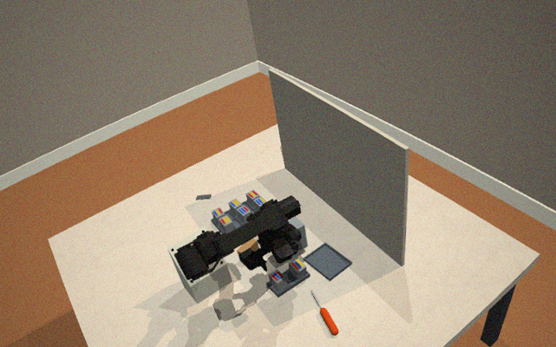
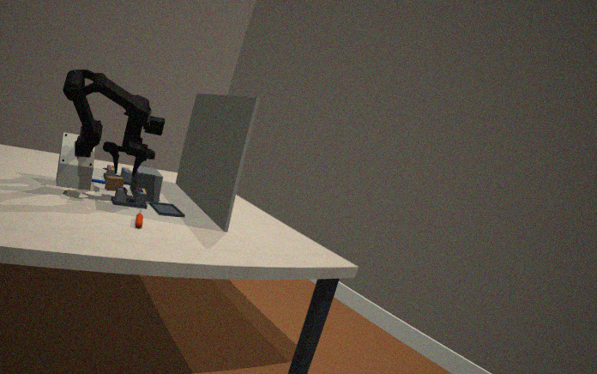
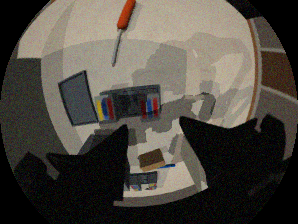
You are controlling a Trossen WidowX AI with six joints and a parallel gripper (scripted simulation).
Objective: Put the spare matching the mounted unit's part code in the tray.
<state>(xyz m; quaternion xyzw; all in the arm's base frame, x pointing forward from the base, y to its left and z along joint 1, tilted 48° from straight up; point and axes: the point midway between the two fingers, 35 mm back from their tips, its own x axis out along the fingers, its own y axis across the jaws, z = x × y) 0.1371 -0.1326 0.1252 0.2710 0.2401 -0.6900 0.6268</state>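
Right now the spare is 60 mm below my gripper tip. Round my gripper tip: tan block 180 mm to the left, 80 mm below, 20 mm ahead; rack 90 mm below, 30 mm ahead, 10 mm to the right; dark tray 170 mm ahead, 100 mm below, 40 mm to the right.
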